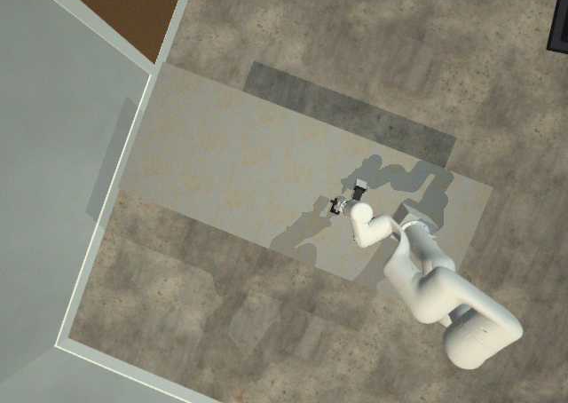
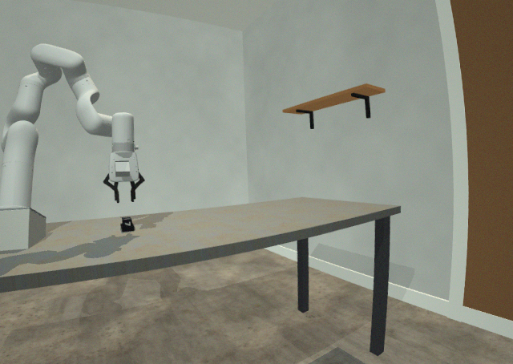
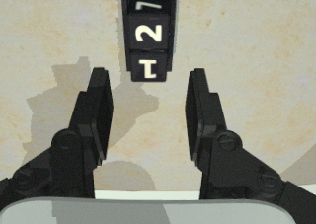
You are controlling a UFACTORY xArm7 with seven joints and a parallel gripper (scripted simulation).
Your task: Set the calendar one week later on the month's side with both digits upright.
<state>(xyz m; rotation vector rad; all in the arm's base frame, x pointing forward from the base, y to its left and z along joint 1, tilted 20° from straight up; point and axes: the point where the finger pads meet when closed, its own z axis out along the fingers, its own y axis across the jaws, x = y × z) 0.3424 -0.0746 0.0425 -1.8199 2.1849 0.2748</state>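
Right now my hand is 2 cm to the right of the black calendar tray and 11 cm above it.
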